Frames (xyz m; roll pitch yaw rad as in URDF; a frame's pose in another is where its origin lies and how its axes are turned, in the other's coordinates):
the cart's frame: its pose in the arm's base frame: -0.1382 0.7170 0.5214 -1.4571 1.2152 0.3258
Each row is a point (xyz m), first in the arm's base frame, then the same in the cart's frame.
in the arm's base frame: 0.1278 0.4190 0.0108
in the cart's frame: 0.5332 -0.0110 -0.3686
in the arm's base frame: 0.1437 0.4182 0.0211
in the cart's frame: 0.5287 -0.0290 -0.3724
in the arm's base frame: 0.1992 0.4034 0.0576
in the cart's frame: 0.5111 -0.0898 -0.3975
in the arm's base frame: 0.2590 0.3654 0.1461
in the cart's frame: 0.4437 -0.1681 -0.4440
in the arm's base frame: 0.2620 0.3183 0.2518
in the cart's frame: 0.3403 -0.1984 -0.4864
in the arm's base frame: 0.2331 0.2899 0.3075
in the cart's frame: 0.2754 -0.1857 -0.5057
